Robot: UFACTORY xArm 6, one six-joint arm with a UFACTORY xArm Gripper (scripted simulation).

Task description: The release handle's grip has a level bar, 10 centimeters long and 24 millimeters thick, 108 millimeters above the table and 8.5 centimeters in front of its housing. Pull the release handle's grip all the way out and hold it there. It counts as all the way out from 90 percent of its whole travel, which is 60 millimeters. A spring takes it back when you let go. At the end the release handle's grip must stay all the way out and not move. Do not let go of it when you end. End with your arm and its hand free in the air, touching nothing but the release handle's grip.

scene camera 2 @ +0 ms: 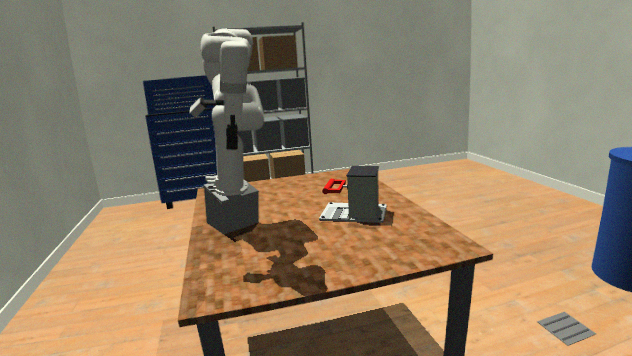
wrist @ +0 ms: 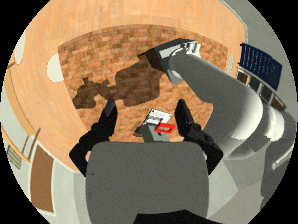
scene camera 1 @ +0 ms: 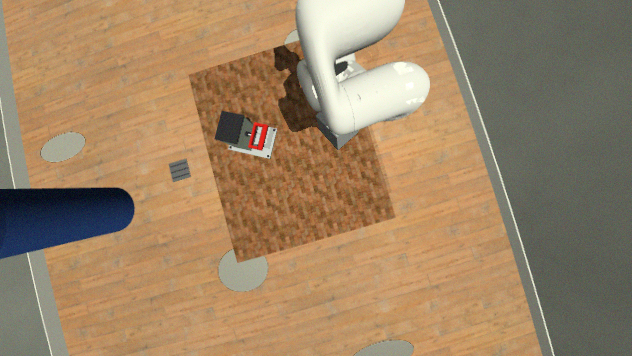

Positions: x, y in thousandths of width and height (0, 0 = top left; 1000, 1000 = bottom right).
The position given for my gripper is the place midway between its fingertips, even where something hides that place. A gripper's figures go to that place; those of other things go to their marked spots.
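Lens distances: my gripper (scene camera 2: 366, 400) is 113 cm from the lens, and a base plate (scene camera 2: 529, 594) is 143 cm from the lens.
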